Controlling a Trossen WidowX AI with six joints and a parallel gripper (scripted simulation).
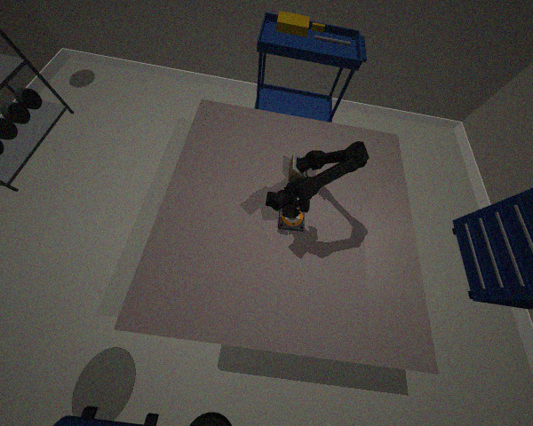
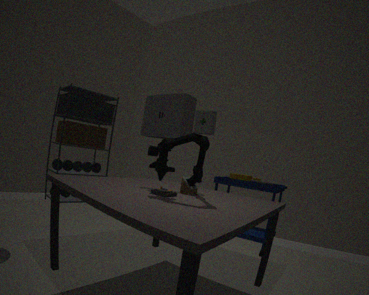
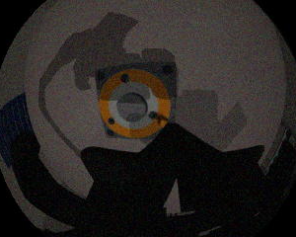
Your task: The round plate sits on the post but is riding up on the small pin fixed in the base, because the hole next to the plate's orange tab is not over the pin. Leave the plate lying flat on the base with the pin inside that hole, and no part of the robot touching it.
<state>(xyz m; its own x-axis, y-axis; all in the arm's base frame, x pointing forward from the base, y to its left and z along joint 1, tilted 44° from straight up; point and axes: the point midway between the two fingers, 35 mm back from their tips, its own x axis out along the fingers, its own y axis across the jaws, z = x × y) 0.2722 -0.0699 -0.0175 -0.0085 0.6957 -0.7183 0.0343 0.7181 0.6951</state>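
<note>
Right now my gripper tip is 50 mm to the right of the square base and 60 mm above it.
</note>
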